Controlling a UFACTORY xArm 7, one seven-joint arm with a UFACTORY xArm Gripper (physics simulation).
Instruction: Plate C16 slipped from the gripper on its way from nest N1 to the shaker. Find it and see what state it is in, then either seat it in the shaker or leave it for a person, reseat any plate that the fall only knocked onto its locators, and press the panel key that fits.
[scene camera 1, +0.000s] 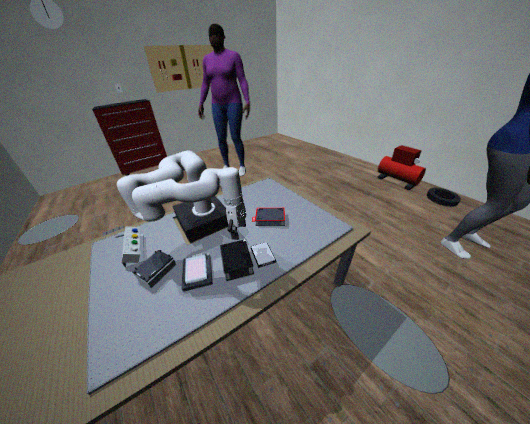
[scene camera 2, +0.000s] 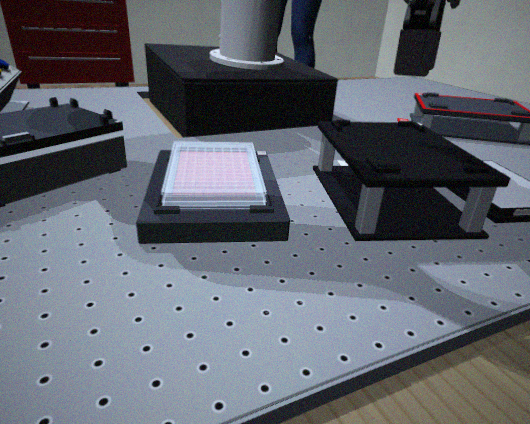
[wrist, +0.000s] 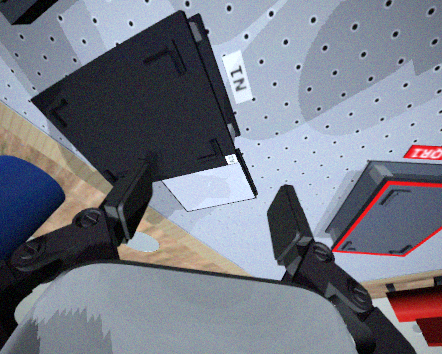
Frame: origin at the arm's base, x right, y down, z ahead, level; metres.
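Where they show: gripper, fingertip midpoint: (scene camera 1: 239, 232) (scene camera 2: 414, 72) (wrist: 214, 188); arm's base, origin of the base link: (scene camera 1: 203, 209) (scene camera 2: 246, 62).
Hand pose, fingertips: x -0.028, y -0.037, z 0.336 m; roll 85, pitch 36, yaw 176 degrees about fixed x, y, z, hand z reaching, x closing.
Note:
Each offset is from my fingertips to the centre of the thing. "*": to the spot under its first point.
My gripper (scene camera 1: 233, 233) (scene camera 2: 416, 71) (wrist: 214, 188) is open and empty, above the table near nest N1 @[dy +0.083, dx +0.062, dz +0.053 m] (scene camera 1: 236, 259) (scene camera 2: 410, 150) (wrist: 135, 105), a raised black stand whose top is bare. A flat white-topped slab with dark sides @[dy +0.108, dx -0.057, dz +0.090 m] (scene camera 1: 263, 254) (scene camera 2: 512, 185) (wrist: 212, 187) lies beside N1; its small label is unreadable. A clear plate with pink wells @[dy +0.081, dx +0.226, dz -0.017 m] (scene camera 1: 196, 268) (scene camera 2: 215, 172) sits on a low dark nest @[dy +0.101, dx +0.226, dz -0.017 m] (scene camera 1: 188, 286) (scene camera 2: 212, 231); whether it is fully level is unclear. The dark shaker @[* dy +0.060, dx +0.364, dz -0.118 m] (scene camera 1: 155, 266) (scene camera 2: 55, 120) carries no plate that I can see. No plate is readable as C16.
The button panel @[dy +0.073, dx +0.427, dz -0.365 m] (scene camera 1: 132, 244) stands left of the black base block (scene camera 1: 192, 227) (scene camera 2: 260, 102). A red-edged stand (scene camera 1: 270, 215) (scene camera 2: 475, 106) (wrist: 395, 220) with a bare top is at the right. One person in purple (scene camera 1: 224, 80) stands behind the table; another in blue (scene camera 1: 512, 135) is at the right.

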